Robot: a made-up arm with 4 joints.
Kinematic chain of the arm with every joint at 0, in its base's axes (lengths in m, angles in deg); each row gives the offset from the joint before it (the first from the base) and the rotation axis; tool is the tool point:
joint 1: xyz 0 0 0.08 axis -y
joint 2: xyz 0 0.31 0.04 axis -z
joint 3: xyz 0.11 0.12 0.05 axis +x
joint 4: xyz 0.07 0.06 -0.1 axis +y
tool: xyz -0.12 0 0.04
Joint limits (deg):
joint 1: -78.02..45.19
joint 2: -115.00..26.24
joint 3: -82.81..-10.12
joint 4: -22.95..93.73
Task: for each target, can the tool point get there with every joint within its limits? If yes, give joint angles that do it. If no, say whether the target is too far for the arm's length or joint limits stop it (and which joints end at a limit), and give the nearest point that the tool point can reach.
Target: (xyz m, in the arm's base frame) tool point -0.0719 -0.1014 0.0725
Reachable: no: joint limits stop it (at a limit: joint 2, joint 3) | nearest point -0.1696 0.2899 0.0623 | short by 0.403 m
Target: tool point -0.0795 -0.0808 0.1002
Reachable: no: joint limits stop it (at a limit: joint 2, joint 3) | nearest point -0.1653 0.2899 0.1220 | short by 0.381 m
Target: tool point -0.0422 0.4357 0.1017
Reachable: yes | joints -46.36 -43.59 -33.56 -12.47
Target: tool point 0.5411 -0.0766 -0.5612
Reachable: no: too far | nearest point 0.1939 0.3726 -0.1497 | short by 0.701 m
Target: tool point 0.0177 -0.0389 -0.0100
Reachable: no: joint limits stop it (at a limit: joint 1, joint 2, joint 3, joint 4) | nearest point 0.0281 0.3027 0.0282 | short by 0.344 m
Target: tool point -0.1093 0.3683 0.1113
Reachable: yes | joints -3.72 -97.87 -76.79 13.80
